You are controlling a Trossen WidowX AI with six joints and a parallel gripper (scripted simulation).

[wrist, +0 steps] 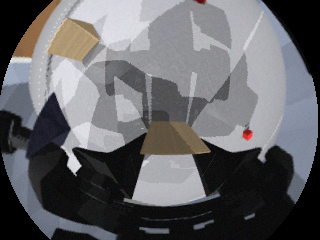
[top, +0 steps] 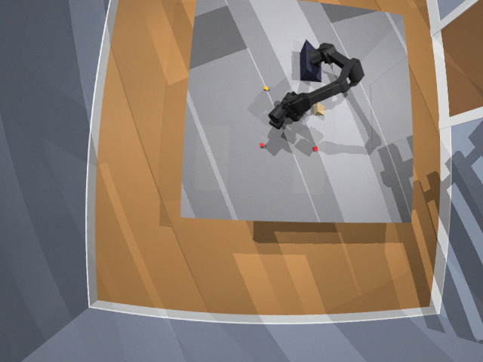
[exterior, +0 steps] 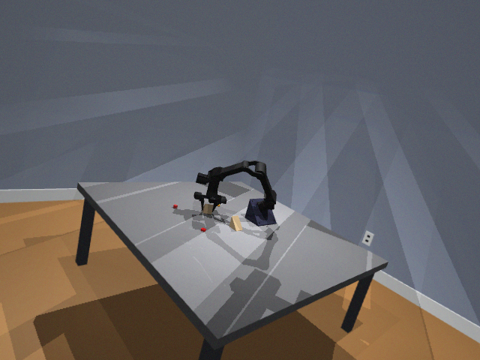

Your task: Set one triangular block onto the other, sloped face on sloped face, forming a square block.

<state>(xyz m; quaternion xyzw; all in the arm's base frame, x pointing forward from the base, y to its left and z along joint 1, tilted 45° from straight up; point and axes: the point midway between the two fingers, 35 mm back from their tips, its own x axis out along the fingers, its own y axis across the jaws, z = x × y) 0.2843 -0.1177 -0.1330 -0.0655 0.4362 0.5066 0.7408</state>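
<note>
My gripper tip is now 160 mm past the small orange piece and 60 mm to the left of it.
</note>
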